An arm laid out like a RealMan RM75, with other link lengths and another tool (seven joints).
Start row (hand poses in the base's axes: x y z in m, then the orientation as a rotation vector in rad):
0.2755, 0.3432, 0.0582, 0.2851, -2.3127, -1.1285
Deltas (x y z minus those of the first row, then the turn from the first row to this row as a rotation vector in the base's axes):
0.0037, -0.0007, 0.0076, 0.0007, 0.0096, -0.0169
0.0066, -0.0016, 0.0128, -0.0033, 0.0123, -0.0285
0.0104, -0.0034, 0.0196, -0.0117, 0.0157, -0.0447
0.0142, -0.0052, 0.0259, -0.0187, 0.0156, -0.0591
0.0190, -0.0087, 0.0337, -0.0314, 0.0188, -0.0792
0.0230, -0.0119, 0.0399, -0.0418, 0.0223, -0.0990
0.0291, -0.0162, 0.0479, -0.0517, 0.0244, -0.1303
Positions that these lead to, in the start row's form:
0.2792, 0.3425, 0.0658, 0.2603, -2.3105, -1.1365
0.2821, 0.3416, 0.0710, 0.2440, -2.3145, -1.1371
0.2859, 0.3398, 0.0778, 0.2204, -2.3217, -1.1345
0.2897, 0.3380, 0.0841, 0.2015, -2.3305, -1.1330
0.2945, 0.3345, 0.0919, 0.1718, -2.3411, -1.1269
0.2985, 0.3313, 0.0981, 0.1430, -2.3499, -1.1233
0.3046, 0.3270, 0.1061, 0.1019, -2.3634, -1.1256

